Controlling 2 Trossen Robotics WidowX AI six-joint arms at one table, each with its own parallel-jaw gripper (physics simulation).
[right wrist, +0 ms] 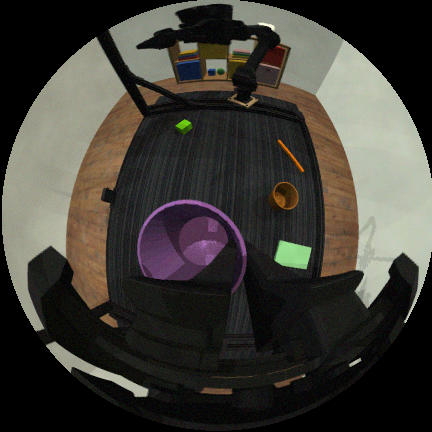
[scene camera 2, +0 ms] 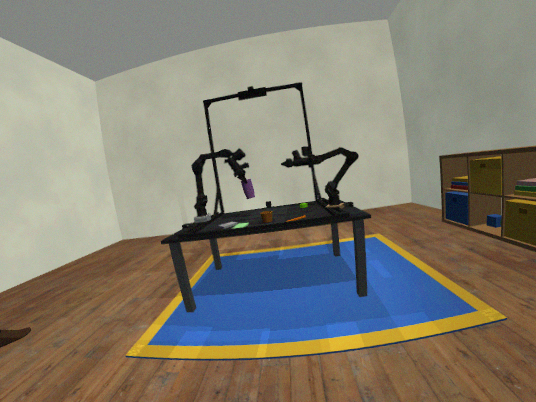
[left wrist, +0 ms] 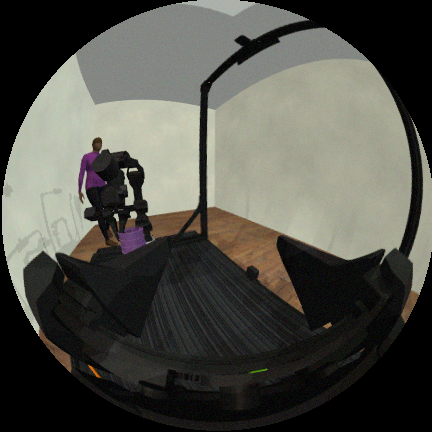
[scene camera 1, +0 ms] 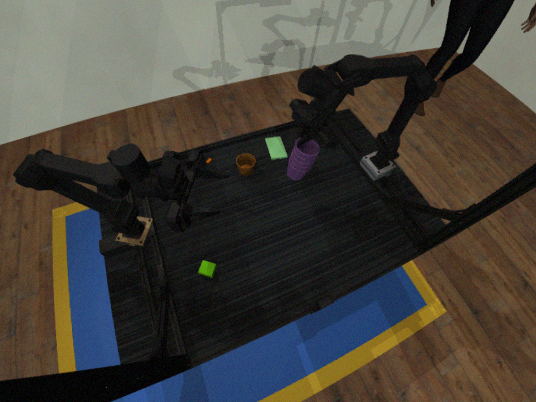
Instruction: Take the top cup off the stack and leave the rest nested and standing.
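Pixels of known places: left gripper, fingertip midpoint: (scene camera 2: 284,163) (left wrist: 224,241) (scene camera 1: 224,193); right gripper, fingertip midpoint: (right wrist: 237,244) (scene camera 2: 247,183) (left wrist: 119,240) (scene camera 1: 297,144); left arm's base, origin of the base link: (right wrist: 242,98) (scene camera 2: 334,204) (scene camera 1: 134,229); right arm's base, origin of the base link: (scene camera 2: 202,215) (left wrist: 146,239) (scene camera 1: 379,161).
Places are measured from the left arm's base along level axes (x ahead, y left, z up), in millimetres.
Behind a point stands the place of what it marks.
Note:
Purple cups (scene camera 1: 301,162) @[x 524, y 210, z 213 mm] (scene camera 2: 249,189) (left wrist: 133,241) @[x 506, y 219, z 226 mm] (right wrist: 160,250) are nested in one tilted stack. Several rim lines show along it in scene camera 1. The stack hangs in the air above the table, as scene camera 2 shows. My right gripper (scene camera 1: 305,138) @[x 507, y 269, z 223 mm] (scene camera 2: 244,179) @[x 507, y 269, z 223 mm] (right wrist: 237,244) @[x 507, y 269, z 223 mm] is shut on the wall of the stack's top cup at the rim, with the other cups still nested beneath it. The exact number of cups is hard to tell. My left gripper (scene camera 1: 223,195) @[x 350, y 1, z 324 mm] (scene camera 2: 285,163) @[x 350, y 1, z 324 mm] (left wrist: 224,241) @[x 350, y 1, z 324 mm] is open and empty, well away from the stack.
An orange cup (scene camera 1: 245,164) @[x 323, y 358, z -24 mm] (scene camera 2: 266,216) @[x 311, y 363, z 10 mm] (right wrist: 285,196) @[x 306, y 349, z -18 mm] stands on the table (scene camera 1: 280,225) @[x 495, y 111, z -29 mm]. A mint slab (scene camera 1: 276,148) @[x 439, y 465, z -19 mm] (right wrist: 293,255) @[x 438, y 471, z -19 mm], a grey slab (scene camera 2: 228,225) @[x 530, y 483, z -18 mm], an orange stick (scene camera 2: 296,218) @[x 143, y 296, z -20 mm] (right wrist: 291,156) @[x 152, y 301, z -20 mm] and a green block (scene camera 1: 207,269) @[x 282, y -92, z -1 mm] (right wrist: 184,126) @[x 288, y -70, z -2 mm] lie there.

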